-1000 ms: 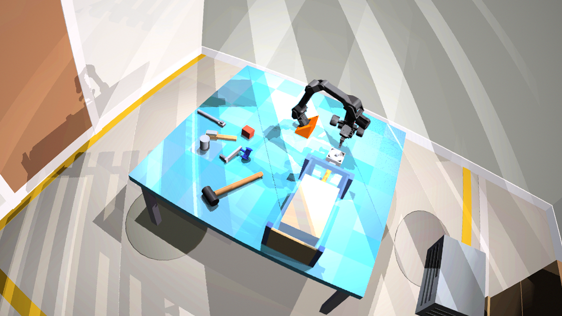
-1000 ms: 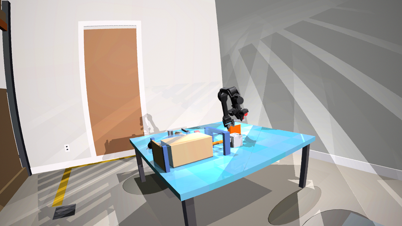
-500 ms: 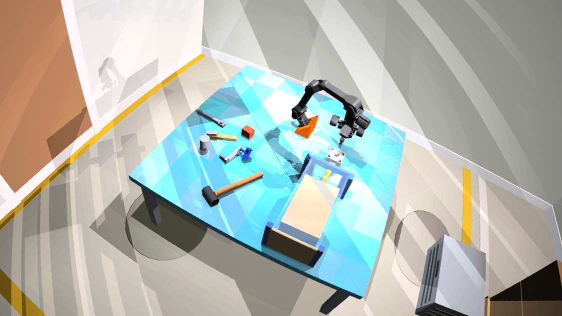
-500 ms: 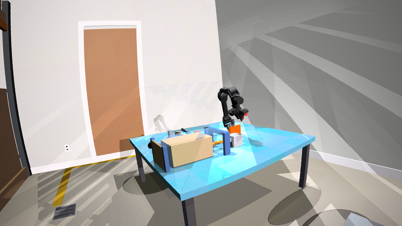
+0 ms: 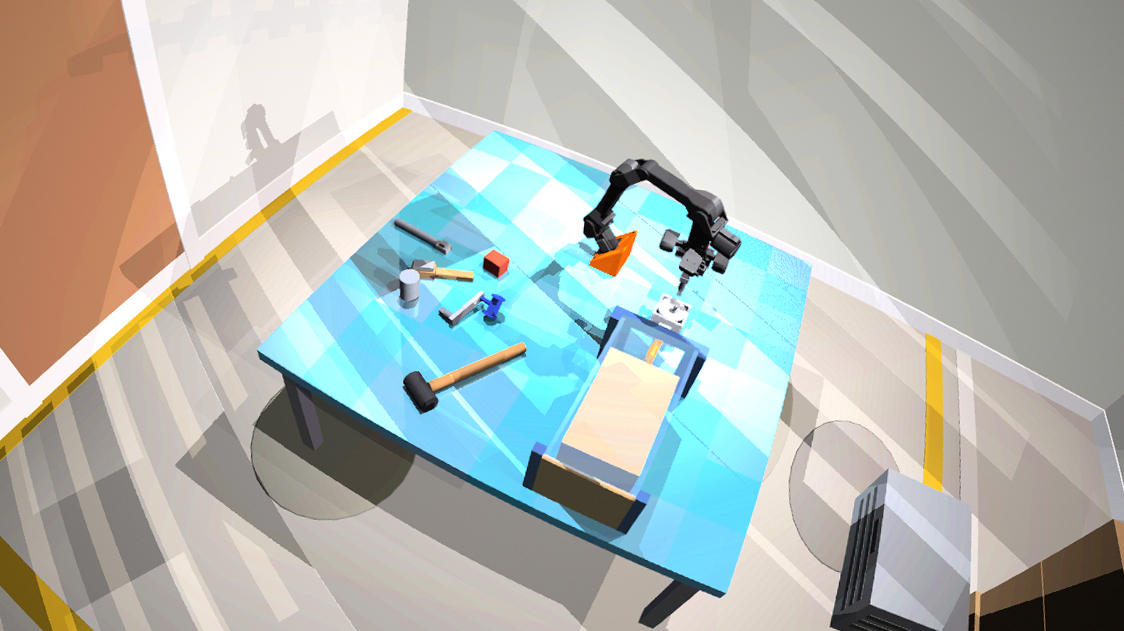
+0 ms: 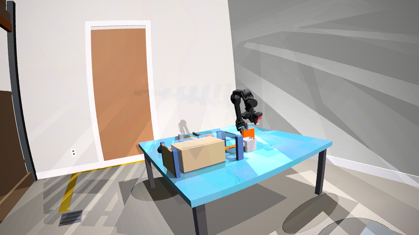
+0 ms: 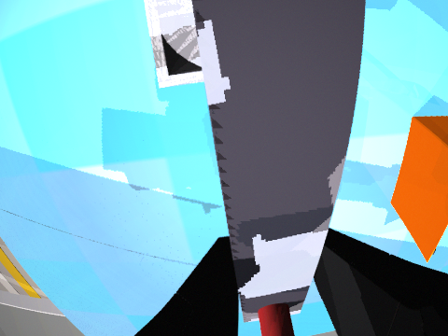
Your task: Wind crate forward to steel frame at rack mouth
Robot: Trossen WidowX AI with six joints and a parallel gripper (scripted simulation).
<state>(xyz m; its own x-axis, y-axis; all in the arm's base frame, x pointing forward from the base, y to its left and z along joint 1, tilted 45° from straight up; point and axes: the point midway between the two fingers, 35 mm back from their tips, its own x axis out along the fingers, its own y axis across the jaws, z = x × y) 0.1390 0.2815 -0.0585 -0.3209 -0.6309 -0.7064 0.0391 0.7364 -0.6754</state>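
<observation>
My gripper tip is 1 cm short of the winch handle and 2 cm below it. The rest, counted from my gripper tip: clear-panelled cubby (48 cm ahead, 2 cm to the right, 7 cm below); then red knob (3 cm behind, 4 cm above); then grey winch (6 cm ahead, 1 cm to the right, 15 cm below).
</observation>
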